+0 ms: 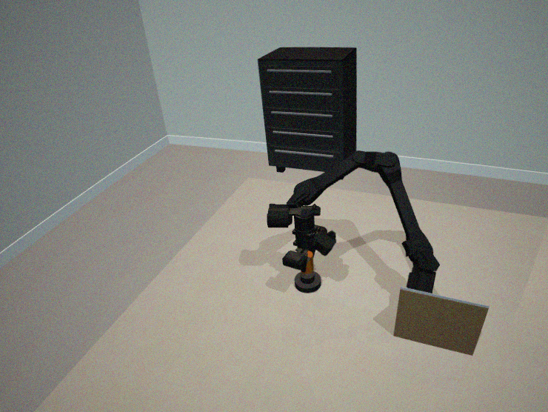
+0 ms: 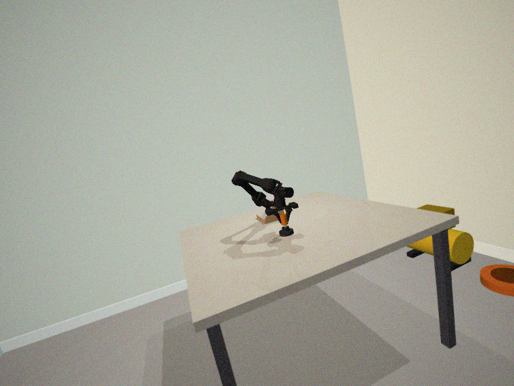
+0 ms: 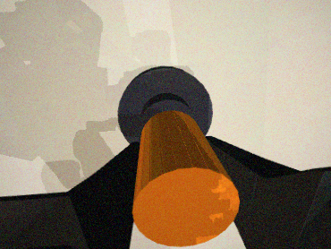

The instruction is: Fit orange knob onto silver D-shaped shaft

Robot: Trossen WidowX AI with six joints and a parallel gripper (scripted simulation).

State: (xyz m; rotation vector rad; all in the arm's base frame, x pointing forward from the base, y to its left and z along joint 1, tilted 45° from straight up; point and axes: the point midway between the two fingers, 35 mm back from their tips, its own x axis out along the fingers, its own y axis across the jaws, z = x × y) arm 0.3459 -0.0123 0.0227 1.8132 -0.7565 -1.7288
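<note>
Right now my gripper tip is 3 cm below the orange knob. Also, from my gripper tip: dark round pedestal 4 cm below.
</note>
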